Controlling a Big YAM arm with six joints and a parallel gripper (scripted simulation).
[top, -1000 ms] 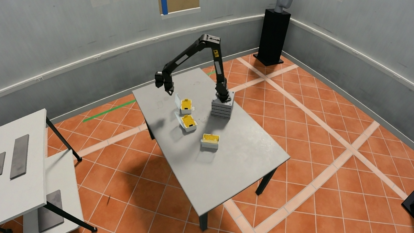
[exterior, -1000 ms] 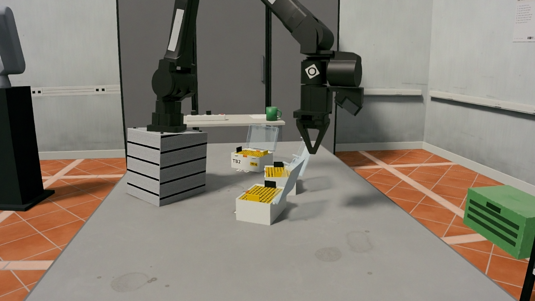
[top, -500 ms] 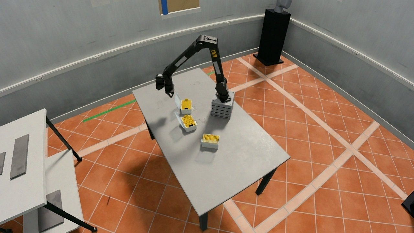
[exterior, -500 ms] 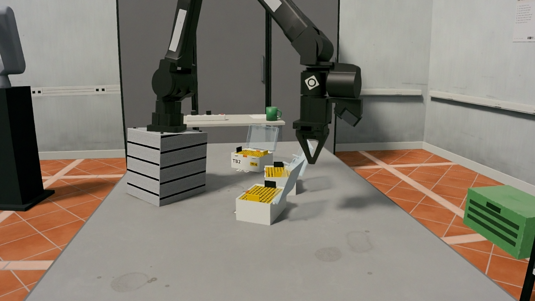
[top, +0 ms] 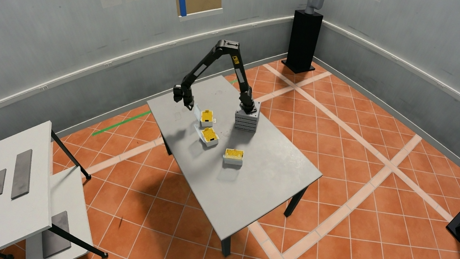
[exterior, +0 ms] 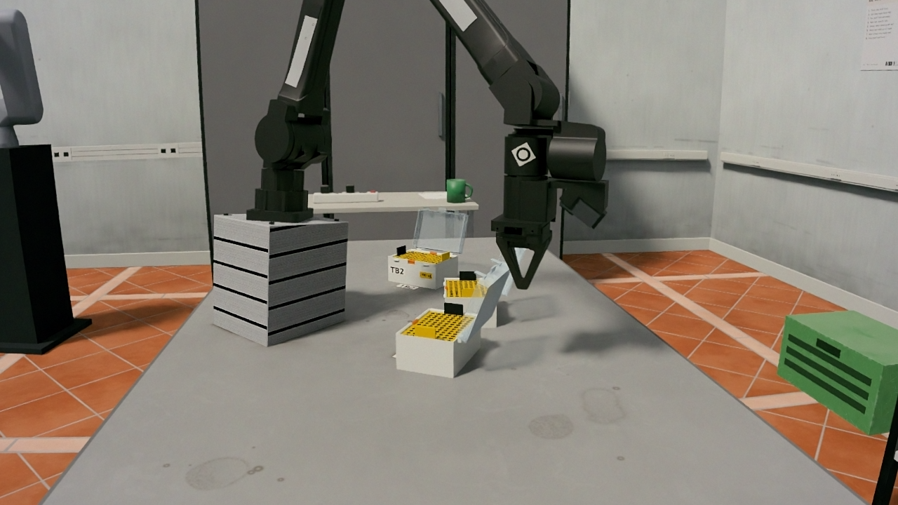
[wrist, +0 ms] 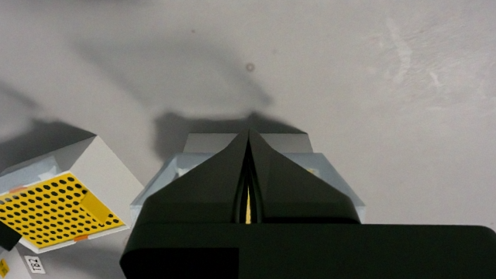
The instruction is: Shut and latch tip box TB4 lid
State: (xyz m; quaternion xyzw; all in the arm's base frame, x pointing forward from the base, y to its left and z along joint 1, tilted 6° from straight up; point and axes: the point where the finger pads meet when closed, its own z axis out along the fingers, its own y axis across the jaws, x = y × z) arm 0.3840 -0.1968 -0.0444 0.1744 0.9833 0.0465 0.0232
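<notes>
Now: the box 100 mm behind my hand, 40 mm to the left of it and 60 mm below it. The rest, counted from my hand: lid (230 mm to the left, 30 mm below); bench tag reading tb4 (170 mm behind, 60 mm to the left, 130 mm below).
</notes>
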